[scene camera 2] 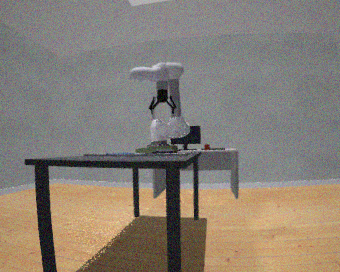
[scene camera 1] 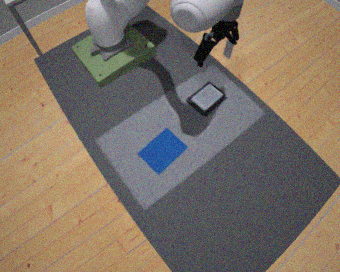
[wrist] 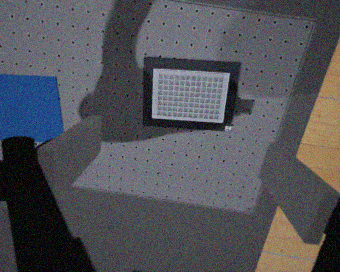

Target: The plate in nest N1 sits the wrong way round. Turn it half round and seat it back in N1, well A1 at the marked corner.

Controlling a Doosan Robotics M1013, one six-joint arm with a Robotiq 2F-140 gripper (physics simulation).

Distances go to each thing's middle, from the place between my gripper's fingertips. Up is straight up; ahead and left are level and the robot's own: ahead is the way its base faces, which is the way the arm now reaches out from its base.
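Scene:
With the well plate [wrist: 187, 95] as reference, my hand is 23 cm above it and 1 cm to the right of it. The blue nest [scene camera 1: 166, 147] is far to the right of my hand, a good way ahead of it and far below it. As for nest N1 [wrist: 170, 63], it is 1 cm to the left of my hand and 24 cm below it.

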